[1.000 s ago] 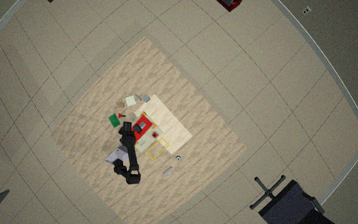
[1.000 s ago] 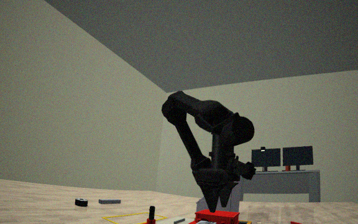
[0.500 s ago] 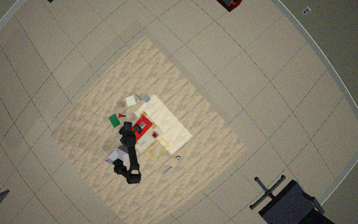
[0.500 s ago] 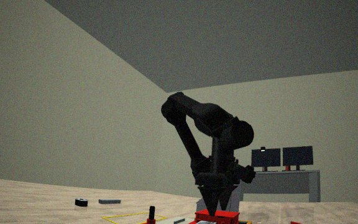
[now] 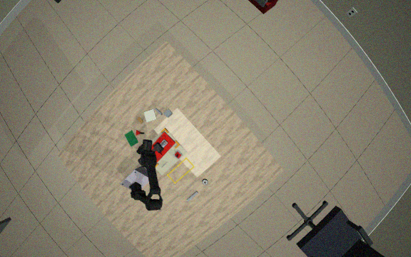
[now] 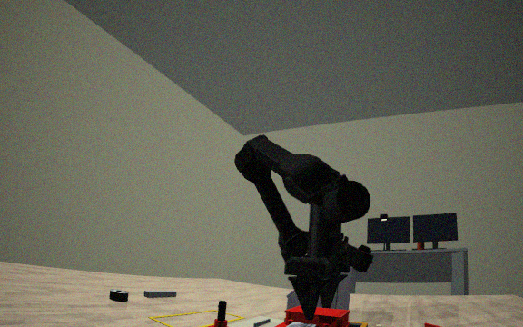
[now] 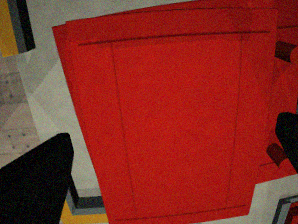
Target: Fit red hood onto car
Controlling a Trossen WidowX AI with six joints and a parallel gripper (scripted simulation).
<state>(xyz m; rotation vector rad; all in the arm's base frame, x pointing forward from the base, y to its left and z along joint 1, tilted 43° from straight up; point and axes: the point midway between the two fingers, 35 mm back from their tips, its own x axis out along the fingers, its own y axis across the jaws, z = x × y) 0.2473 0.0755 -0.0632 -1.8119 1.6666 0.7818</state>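
My gripper tip is now 90 mm short of the grey engine block, 10 mm to the right of it and 20 mm above it. From my gripper tip the other things lie so: green card 80 mm behind, 190 mm to the left, 40 mm below; then white block 130 mm ahead, 220 mm to the left, 40 mm below; then red hood right at my gripper tip.
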